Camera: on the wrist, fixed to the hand. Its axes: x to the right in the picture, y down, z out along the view.
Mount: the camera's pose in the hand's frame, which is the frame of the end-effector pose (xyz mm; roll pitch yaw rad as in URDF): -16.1 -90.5 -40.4 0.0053 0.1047 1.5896
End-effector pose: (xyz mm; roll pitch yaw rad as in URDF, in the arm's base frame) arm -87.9 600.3 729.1 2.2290 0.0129 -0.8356
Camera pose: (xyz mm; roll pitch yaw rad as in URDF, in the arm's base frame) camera -34.3 671.3 682.4 -3.1325 -1.0174 -2.4211
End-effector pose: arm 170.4 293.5 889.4 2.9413 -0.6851 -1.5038
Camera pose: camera 265.2 326.0 895.9 -2.4266 -0.2225 2.9974
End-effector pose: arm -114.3 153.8 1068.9 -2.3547 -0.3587 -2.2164
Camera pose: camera -57.5 170.6 1150.0 -2.7007 0.6395 2.7528
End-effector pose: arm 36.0 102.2 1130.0 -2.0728 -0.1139 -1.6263
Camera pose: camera 45.6 128.9 1226.3 -2.9663 0.9582 -3.0667
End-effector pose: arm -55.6 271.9 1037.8 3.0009 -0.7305 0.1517
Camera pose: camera -99.9 361.5 1047.4 -2.3902 -0.1693 -1.5986
